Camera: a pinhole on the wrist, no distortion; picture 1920 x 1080 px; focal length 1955.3 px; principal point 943.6 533.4 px. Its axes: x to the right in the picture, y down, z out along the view. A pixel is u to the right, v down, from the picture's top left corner.
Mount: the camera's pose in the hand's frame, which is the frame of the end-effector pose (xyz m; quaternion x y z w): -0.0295 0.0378 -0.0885 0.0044 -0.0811 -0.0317 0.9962
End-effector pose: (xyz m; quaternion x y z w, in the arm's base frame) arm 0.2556 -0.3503 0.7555 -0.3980 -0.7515 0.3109 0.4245
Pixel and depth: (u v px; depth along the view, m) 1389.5 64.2 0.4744
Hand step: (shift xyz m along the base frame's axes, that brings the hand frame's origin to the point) -0.3762 -0.0984 -0.1112
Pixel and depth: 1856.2 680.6 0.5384
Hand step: -0.4514 0.0819 -0.2124
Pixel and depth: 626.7 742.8 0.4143
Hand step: -0.1946 -0.1364 -0.2692
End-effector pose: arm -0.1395 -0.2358 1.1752 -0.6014 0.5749 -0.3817 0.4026
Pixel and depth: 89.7 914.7 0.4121
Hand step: 0.2057 0.2794 -0.2287
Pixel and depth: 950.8 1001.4 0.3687
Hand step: 0.2035 0.0930 -0.2210
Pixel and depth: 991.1 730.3 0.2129
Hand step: 0.0881 0.0622 -0.1006
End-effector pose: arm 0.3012 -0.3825 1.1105 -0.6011 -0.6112 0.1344 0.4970
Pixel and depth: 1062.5 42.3 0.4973
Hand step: -0.3853 0.0773 -0.1607
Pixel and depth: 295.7 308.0 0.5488
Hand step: -0.4000 -0.0823 -0.3211
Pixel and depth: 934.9 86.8 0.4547
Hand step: -0.3404 0.0421 -0.1668
